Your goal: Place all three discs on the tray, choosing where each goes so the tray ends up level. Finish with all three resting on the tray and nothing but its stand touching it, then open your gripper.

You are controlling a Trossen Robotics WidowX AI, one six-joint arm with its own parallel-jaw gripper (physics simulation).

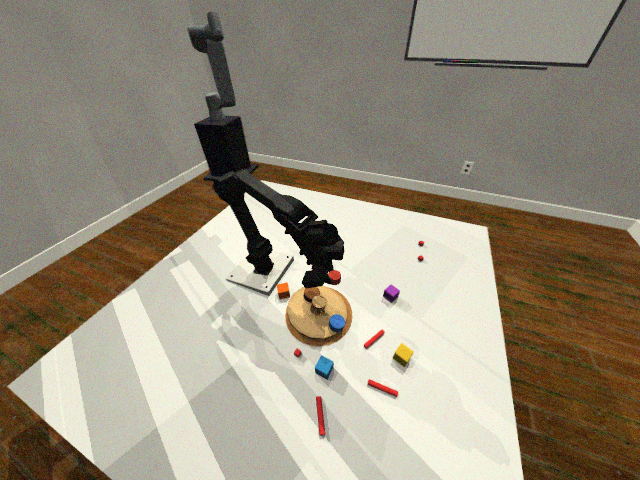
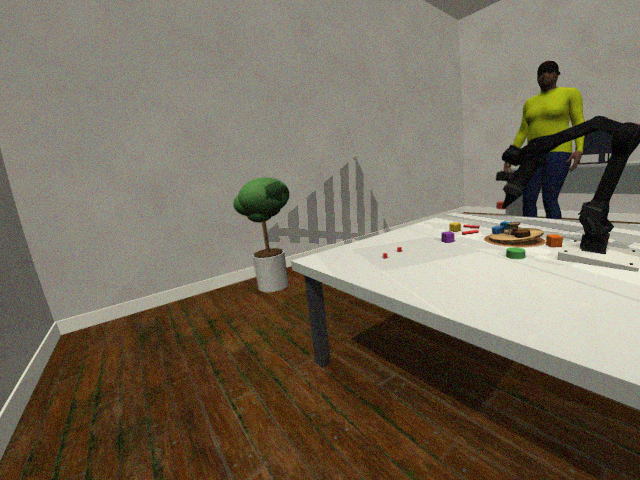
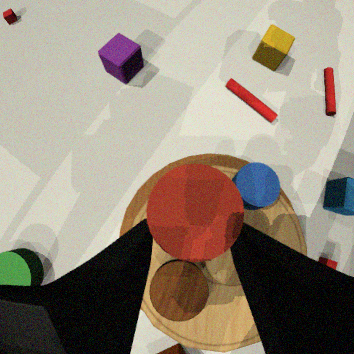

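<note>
My gripper (image 1: 325, 279) (image 2: 506, 205) (image 3: 190, 226) is shut on the red disc (image 1: 334, 277) (image 2: 500, 205) (image 3: 195, 200) and holds it above the tray, apart from it. The round wooden tray (image 1: 302, 325) (image 3: 225, 330) carries the blue disc (image 1: 337, 322) (image 2: 497, 229) (image 3: 260, 184) near its rim. A brown disc (image 1: 311, 294) (image 2: 522, 233) (image 3: 179, 290) sits elsewhere on it, by the centre knob (image 1: 318, 302). The green disc (image 2: 515, 253) (image 3: 14, 270) lies on the table beside the tray. I cannot tell exactly how level the tray is.
Near the tray are an orange cube (image 1: 283, 290) (image 2: 554, 240), a blue cube (image 1: 324, 366) (image 3: 341, 196), a purple cube (image 1: 391, 293) (image 2: 447, 237) (image 3: 121, 57), a yellow cube (image 1: 403, 354) (image 3: 273, 47), red sticks (image 1: 374, 338) (image 3: 251, 100) and small red cubes (image 1: 297, 352).
</note>
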